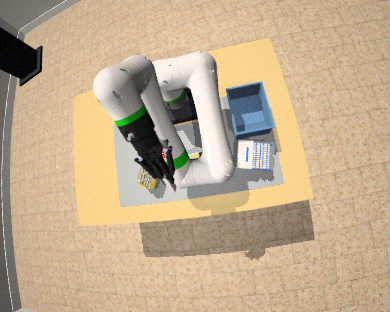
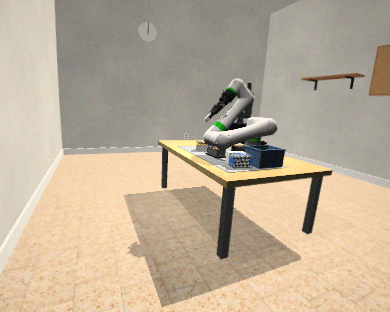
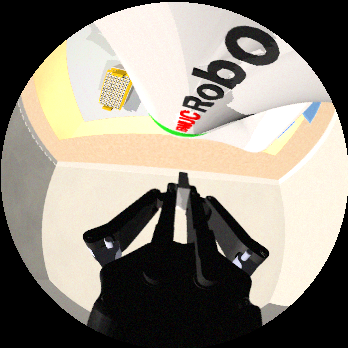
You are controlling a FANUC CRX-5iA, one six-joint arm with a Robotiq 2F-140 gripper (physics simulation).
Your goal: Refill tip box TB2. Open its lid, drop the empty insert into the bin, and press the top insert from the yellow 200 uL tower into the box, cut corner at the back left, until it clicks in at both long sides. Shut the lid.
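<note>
My gripper [image 1: 173,188] [image 2: 207,118] [image 3: 181,179] is shut and empty, high above the table. A yellow-edged block with a grid of holes [image 1: 146,178] [image 3: 115,90], apparently the 200 uL tower, stands at the left of the mat. A small yellowish piece [image 1: 194,156] shows beside the forearm, mostly hidden; I cannot tell whether it belongs to TB2. The blue bin [image 1: 254,133] [image 2: 267,159] stands at the right. TB2, its lid and its insert cannot be made out for certain.
A white and blue gridded object [image 1: 254,155] [image 2: 239,160] stands in front of the bin. The white arm's forearm and elbow [image 1: 220,170] cross over the middle of the grey mat [image 1: 132,198] and hide part of it. The mat lies on the yellow table [image 1: 95,175].
</note>
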